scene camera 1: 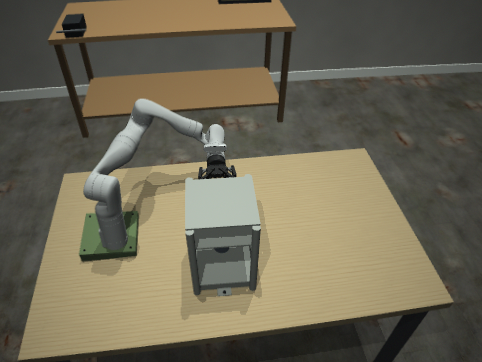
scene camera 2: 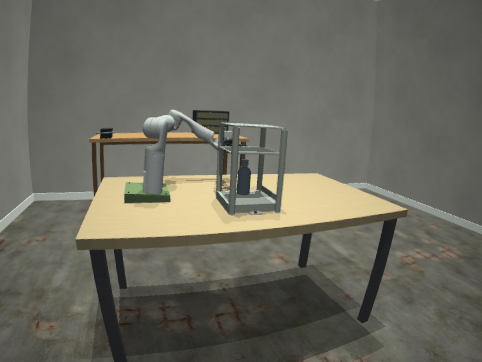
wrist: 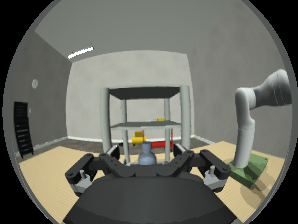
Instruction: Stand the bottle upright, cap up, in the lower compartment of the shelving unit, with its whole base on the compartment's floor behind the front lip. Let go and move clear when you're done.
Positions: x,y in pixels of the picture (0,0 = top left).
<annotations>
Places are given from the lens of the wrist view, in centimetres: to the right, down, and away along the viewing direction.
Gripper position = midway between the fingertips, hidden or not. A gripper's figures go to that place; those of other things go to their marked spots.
gripper (wrist: 146,151): -1, 6, 15
grey shelving unit (wrist: 128,92): -7, -6, 30
</annotations>
